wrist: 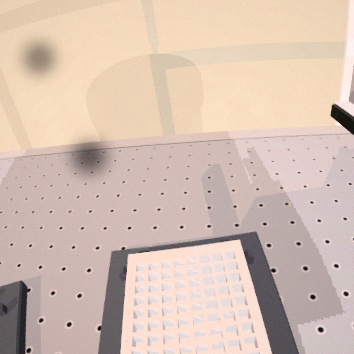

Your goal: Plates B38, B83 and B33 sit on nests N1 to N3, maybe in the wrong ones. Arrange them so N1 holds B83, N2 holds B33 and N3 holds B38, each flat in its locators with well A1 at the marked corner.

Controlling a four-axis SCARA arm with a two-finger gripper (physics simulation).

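Places are measured from the arm's base along level axes (x back, y left, z down), in centimetres.
Pixels of known places: gripper, fingertip midpoint: (151,111).
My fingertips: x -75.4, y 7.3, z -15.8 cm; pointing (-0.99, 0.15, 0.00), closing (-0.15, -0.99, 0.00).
Note:
Ahead of a thing's pixels: the offset from my fingertips to its middle. "pt": to the spot under its first point. Level surfaces: height alone.
A pale pink plate @(dx +2.4, dy -0.4, dz +12.6 cm) (192,295) with a grid of square wells lies in a dark grey nest @(pt dx +0.3, dy -5.3, dz +13.3 cm) (270,305) at the bottom centre of the wrist view. The nest's dark border shows along the plate's far side and both long sides, with small dark locators beside its far corners. The plate looks flat at this far end. Its near end is cut off, and its name and corner A1 cannot be read. Part of another dark block @(pt dx +2.6, dy +12.9, dz +13.3 cm) (12,320), probably a second nest, shows at the lower left. My gripper is open and holds nothing; its fingertips cannot be clearly made out, and the plate is apart from it.
A pale board @(dz +14.5 cm) (150,205) with rows of small holes lies under the nests, with its far edge across the middle of the view. A tan floor lies beyond it. A dark-ended bar (343,118) and a pale upright post (348,55) show at the right edge. Shadows cross the board.

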